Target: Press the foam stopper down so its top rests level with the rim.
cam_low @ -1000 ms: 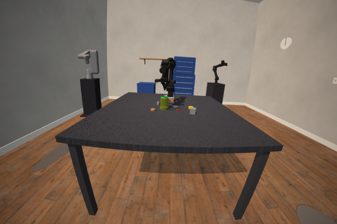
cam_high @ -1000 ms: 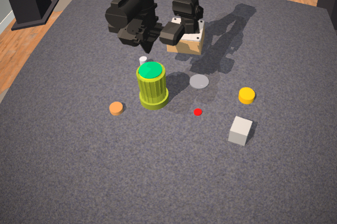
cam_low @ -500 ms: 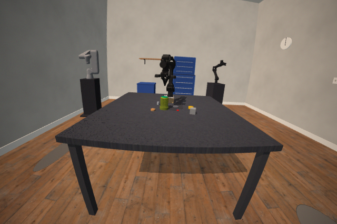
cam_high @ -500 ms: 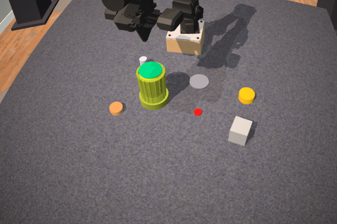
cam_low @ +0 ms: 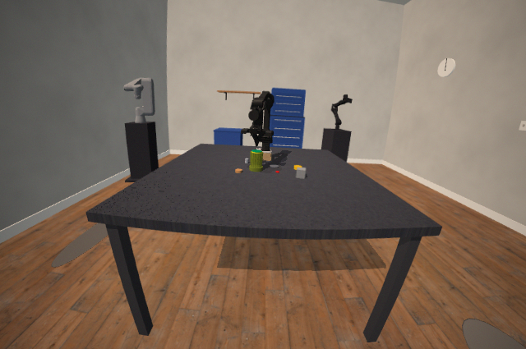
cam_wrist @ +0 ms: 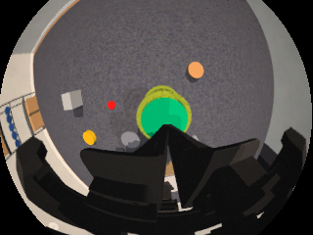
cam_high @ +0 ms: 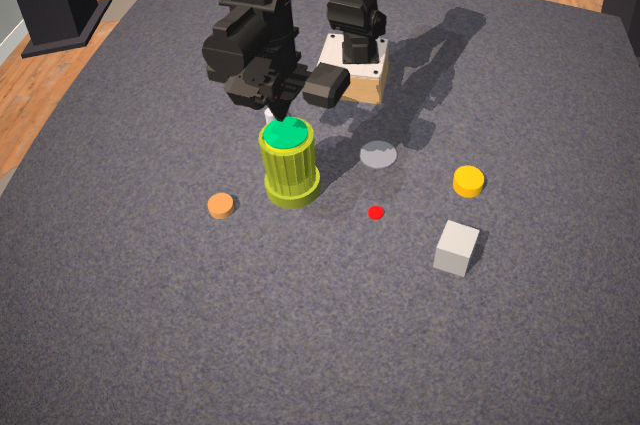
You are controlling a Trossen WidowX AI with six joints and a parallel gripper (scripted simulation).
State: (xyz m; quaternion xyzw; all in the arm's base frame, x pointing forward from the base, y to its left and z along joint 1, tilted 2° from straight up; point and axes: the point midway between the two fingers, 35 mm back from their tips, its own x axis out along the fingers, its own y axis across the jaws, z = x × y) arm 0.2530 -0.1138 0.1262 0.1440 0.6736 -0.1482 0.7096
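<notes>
The green foam stopper lies 7 cm below my hand. Round my hand: red dot: 18 cm below, 13 cm to the left, 5 cm ahead; grey disc: 18 cm below, 14 cm to the left, 7 cm behind; orange disc: 18 cm below, 11 cm to the right, 4 cm ahead.
</notes>
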